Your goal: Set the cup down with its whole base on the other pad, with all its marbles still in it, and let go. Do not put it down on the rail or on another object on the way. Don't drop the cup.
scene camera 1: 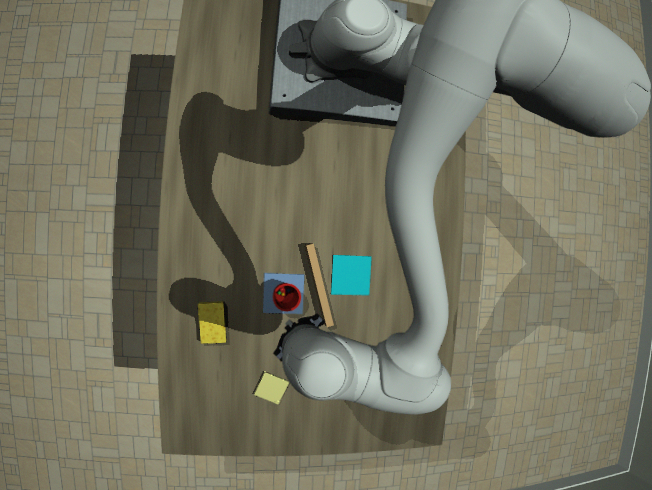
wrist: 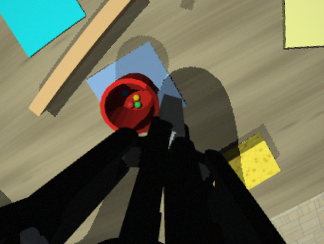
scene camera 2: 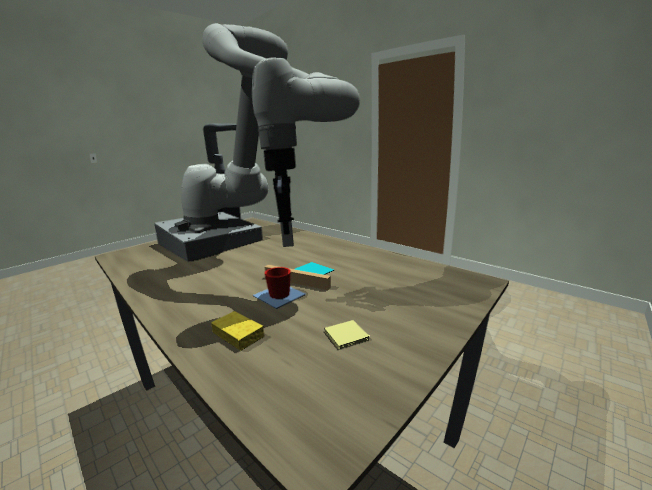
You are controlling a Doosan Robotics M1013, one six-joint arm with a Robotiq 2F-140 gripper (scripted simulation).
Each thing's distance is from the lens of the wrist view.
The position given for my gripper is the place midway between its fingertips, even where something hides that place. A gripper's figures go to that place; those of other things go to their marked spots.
my gripper (wrist: 168, 110): 0.22 m
red cup (wrist: 115, 112): 0.35 m
